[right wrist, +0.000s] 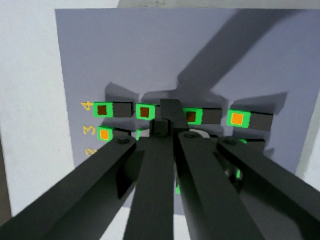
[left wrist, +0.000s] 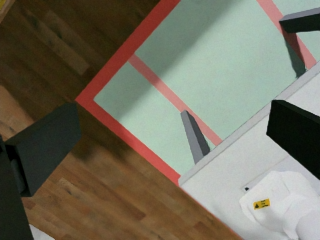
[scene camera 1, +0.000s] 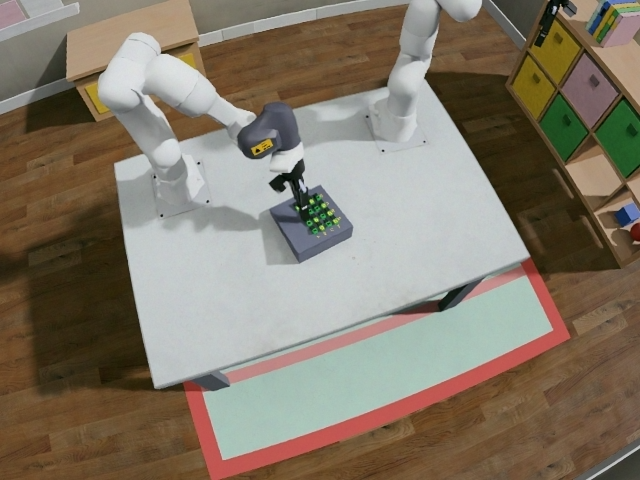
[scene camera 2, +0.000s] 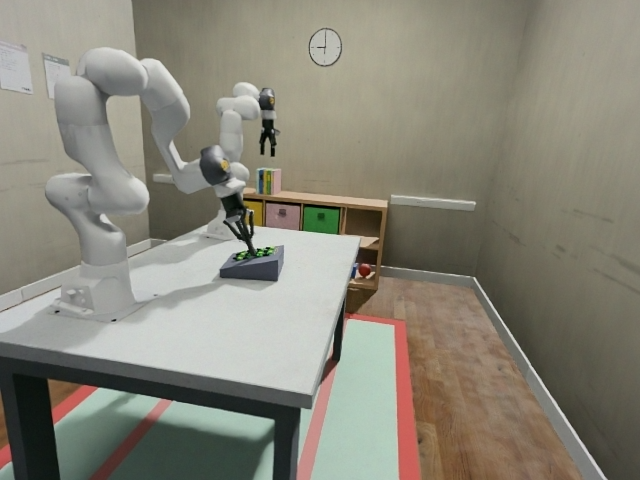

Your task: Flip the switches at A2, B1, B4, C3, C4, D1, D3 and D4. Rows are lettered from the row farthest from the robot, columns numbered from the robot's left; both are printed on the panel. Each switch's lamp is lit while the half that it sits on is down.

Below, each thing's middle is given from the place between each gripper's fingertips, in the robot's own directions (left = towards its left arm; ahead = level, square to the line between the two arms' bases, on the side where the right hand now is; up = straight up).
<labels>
I see the D4 switch [right wrist: 248,119] 50 mm below my right hand [scene camera 2: 253,254], 50 mm behind it and 10 mm to the right of it.
The D4 switch is 104 cm to the right of my left hand, 36 cm below it and 25 cm ahead of it.
</labels>
